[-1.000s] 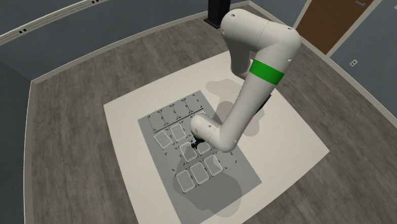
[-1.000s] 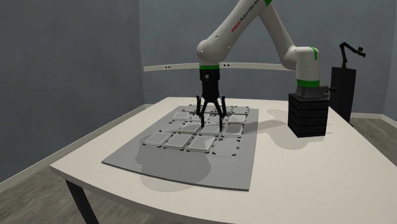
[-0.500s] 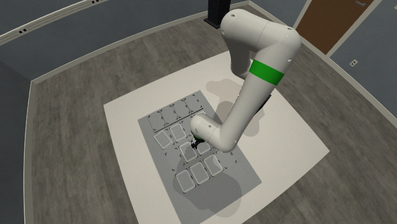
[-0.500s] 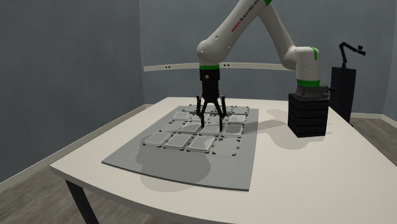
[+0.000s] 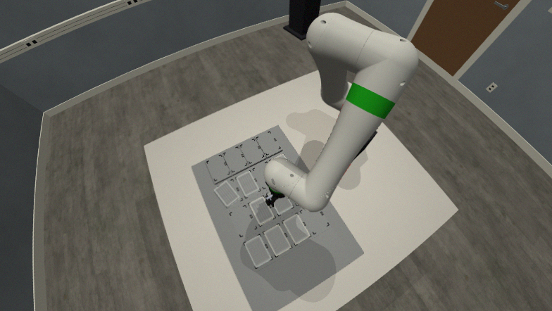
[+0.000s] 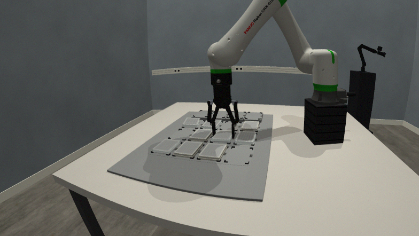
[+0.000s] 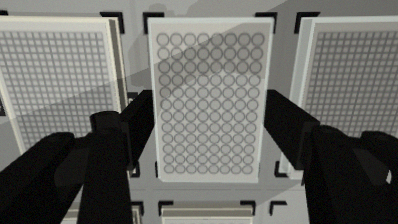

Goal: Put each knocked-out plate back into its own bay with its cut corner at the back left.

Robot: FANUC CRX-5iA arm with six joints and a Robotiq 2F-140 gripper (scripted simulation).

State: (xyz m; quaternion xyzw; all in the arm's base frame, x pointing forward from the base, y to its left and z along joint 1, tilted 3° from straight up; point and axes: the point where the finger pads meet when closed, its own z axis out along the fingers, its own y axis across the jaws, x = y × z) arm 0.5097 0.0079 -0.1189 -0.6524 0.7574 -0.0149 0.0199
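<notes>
The plate is 20 mm below my hand. From my hand the other things lie so: label 43 (140 mm ahead, 190 mm to the right, 30 mm below).
</notes>
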